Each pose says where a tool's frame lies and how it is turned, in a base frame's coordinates. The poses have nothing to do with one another.
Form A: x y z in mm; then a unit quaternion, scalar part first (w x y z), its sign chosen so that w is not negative.
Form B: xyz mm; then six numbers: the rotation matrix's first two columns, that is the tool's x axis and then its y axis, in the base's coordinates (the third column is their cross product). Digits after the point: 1 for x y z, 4 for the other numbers.
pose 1, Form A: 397.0 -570.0 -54.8 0.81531 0.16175 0.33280 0.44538
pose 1, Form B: 397.0 -570.0 -54.8 0.3818 0.8339 -0.3986 -0.6186 0.5510 0.5602
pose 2, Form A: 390.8 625.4 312.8 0.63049 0.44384 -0.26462 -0.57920
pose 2, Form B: 390.8 625.4 312.8 0.1890 -0.9652 -0.1805 0.4955 -0.0649 0.8662
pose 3, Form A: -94.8 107.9 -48.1 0.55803 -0.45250 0.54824 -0.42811
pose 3, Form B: -94.8 107.9 -48.1 0.0323 -0.9740 -0.2244 -0.0184 0.2239 -0.9744
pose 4, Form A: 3.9 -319.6 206.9 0.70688 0.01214 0.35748 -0.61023
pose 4, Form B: 3.9 -319.6 206.9 -0.0003 -0.8540 -0.5202 0.8714 0.2549 -0.4191
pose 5, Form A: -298.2 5.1 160.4 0.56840 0.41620 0.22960 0.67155
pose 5, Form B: -298.2 5.1 160.4 -0.0074 0.9545 0.2980 -0.5723 -0.2484 0.7815
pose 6, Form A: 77.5 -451.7 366.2 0.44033 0.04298 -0.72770 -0.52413
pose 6, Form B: 77.5 -451.7 366.2 -0.6085 -0.5241 0.5958 0.3990 0.4469 0.8007
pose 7, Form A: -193.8 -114.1 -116.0 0.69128 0.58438 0.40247 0.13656
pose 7, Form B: -193.8 -114.1 -116.0 0.6387 0.6592 -0.3968 0.2816 0.2797 0.9179
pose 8, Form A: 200.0 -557.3 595.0 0.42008 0.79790 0.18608 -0.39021
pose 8, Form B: 200.0 -557.3 595.0 0.6262 -0.0309 -0.7790 0.6248 -0.5778 0.5251
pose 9, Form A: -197.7 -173.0 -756.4 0.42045 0.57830 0.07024 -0.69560
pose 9, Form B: -197.7 -173.0 -756.4 0.0224 -0.5037 -0.8636 0.6662 -0.6366 0.3886
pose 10, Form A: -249.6 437.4 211.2 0.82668 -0.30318 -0.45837 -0.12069
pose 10, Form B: -249.6 437.4 211.2 0.5507 0.0784 0.8310 0.4775 0.7870 -0.3906
